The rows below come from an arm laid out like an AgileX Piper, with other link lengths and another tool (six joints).
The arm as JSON. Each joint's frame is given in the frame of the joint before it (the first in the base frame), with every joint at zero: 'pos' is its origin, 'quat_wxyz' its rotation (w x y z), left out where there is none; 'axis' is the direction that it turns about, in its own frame. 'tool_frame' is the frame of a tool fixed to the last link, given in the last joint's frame.
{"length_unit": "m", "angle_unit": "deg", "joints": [
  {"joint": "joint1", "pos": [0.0, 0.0, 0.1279], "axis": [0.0, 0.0, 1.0]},
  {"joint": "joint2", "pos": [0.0, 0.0, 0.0], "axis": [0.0, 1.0, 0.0]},
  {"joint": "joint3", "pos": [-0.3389, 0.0, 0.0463], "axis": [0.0, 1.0, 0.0]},
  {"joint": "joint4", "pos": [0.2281, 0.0, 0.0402], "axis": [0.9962, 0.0, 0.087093]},
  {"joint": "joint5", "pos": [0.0, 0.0, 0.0], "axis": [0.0, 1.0, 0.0]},
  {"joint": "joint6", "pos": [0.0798, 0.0, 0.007], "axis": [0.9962, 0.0, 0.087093]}
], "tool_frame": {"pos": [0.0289, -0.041, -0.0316], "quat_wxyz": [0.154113, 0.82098, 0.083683, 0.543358]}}
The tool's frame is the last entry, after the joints.
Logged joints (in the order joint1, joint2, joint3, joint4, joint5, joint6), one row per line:
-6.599 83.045 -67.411 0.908 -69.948 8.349
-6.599 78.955 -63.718 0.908 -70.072 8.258
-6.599 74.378 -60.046 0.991 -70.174 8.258
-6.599 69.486 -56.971 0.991 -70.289 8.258
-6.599 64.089 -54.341 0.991 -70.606 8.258
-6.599 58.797 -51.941 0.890 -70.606 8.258
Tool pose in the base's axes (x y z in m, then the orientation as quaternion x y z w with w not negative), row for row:
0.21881 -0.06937 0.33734 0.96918 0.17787 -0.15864 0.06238
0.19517 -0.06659 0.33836 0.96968 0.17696 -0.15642 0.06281
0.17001 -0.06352 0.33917 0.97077 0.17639 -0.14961 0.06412
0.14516 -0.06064 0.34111 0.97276 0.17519 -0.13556 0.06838
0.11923 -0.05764 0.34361 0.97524 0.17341 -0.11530 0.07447
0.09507 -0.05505 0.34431 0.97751 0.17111 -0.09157 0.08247
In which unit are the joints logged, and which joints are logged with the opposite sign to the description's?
The joints are logged in degrees. Opposite sign: joint5, joint6.
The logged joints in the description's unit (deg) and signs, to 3 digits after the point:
-6.599 83.045 -67.411 0.908 69.948 -8.349
-6.599 78.955 -63.718 0.908 70.072 -8.258
-6.599 74.378 -60.046 0.991 70.174 -8.258
-6.599 69.486 -56.971 0.991 70.289 -8.258
-6.599 64.089 -54.341 0.991 70.606 -8.258
-6.599 58.797 -51.941 0.890 70.606 -8.258

